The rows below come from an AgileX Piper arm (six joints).
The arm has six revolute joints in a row. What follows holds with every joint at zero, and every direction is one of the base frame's.
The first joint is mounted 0.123 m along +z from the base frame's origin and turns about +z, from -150 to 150 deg.
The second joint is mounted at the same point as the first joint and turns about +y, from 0 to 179.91 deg.
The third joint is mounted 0.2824 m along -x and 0.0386 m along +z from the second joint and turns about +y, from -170 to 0 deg.
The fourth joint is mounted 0.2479 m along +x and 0.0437 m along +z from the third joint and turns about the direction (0.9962, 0, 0.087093), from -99.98 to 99.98 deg.
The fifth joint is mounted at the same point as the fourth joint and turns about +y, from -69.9 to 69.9 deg.
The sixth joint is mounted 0.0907 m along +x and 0.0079 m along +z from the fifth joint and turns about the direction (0.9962, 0, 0.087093), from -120 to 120 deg.
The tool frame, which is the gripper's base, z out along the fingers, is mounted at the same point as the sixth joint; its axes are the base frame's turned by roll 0, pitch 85.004 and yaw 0 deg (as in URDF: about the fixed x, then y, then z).
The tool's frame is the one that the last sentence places.
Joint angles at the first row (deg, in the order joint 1, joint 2, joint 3, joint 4, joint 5, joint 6):
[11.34 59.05 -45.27 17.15 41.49 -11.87]
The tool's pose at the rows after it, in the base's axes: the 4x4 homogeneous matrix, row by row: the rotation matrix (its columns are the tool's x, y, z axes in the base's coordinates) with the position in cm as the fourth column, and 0 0 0 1 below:
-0.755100 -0.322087 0.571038 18.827; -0.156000 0.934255 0.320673 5.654; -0.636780 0.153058 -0.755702 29.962; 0 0 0 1
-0.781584 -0.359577 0.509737 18.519; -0.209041 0.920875 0.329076 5.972; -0.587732 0.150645 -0.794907 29.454; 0 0 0 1
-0.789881 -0.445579 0.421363 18.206; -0.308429 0.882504 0.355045 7.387; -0.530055 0.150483 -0.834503 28.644; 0 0 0 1
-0.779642 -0.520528 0.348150 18.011; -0.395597 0.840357 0.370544 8.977; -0.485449 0.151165 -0.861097 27.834; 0 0 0 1
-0.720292 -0.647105 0.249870 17.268; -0.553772 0.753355 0.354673 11.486; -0.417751 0.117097 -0.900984 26.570; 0 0 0 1
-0.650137 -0.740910 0.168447 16.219; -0.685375 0.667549 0.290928 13.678; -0.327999 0.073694 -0.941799 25.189; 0 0 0 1
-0.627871 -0.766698 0.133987 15.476; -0.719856 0.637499 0.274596 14.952; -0.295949 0.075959 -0.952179 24.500; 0 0 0 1
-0.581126 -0.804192 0.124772 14.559; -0.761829 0.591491 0.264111 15.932; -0.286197 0.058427 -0.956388 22.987; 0 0 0 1
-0.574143 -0.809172 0.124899 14.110; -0.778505 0.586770 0.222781 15.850; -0.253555 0.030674 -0.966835 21.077; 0 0 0 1
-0.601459 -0.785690 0.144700 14.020; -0.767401 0.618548 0.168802 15.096; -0.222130 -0.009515 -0.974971 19.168; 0 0 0 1
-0.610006 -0.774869 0.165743 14.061; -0.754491 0.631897 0.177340 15.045; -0.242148 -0.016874 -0.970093 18.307; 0 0 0 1
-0.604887 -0.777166 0.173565 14.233; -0.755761 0.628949 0.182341 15.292; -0.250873 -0.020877 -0.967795 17.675; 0 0 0 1
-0.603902 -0.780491 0.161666 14.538; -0.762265 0.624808 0.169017 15.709; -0.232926 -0.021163 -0.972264 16.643; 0 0 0 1
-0.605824 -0.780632 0.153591 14.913; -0.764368 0.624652 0.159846 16.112; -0.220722 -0.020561 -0.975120 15.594; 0 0 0 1
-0.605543 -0.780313 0.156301 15.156; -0.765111 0.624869 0.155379 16.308; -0.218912 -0.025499 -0.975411 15.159; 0 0 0 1
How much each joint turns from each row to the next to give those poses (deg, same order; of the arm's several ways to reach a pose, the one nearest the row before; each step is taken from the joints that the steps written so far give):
[0.00 -0.01 0.00 0.08 1.54 -1.16]
[0.76 0.69 -0.04 0.04 3.34 -1.46]
[4.02 1.81 -0.02 0.00 2.63 -1.57]
[4.56 2.19 -0.05 -0.28 0.98 -0.63]
[8.16 3.13 0.00 -2.82 1.00 -0.40]
[8.07 3.26 0.00 -4.63 1.48 2.09]
[4.22 1.58 0.19 -0.92 -0.13 2.23]
[4.09 1.34 2.47 -1.18 -3.48 0.70]
[1.59 1.43 3.31 -2.52 -3.19 2.06]
[0.06 1.25 3.65 -4.08 -3.46 4.47]
[0.07 0.76 1.76 -0.84 -3.74 1.55]
[0.19 1.39 0.56 -0.31 -2.47 0.18]
[0.19 2.91 0.08 -0.13 -1.94 0.00]
[0.00 2.99 0.00 -0.06 -2.27 0.06]
[0.00 1.36 -0.13 -0.58 -1.14 0.46]

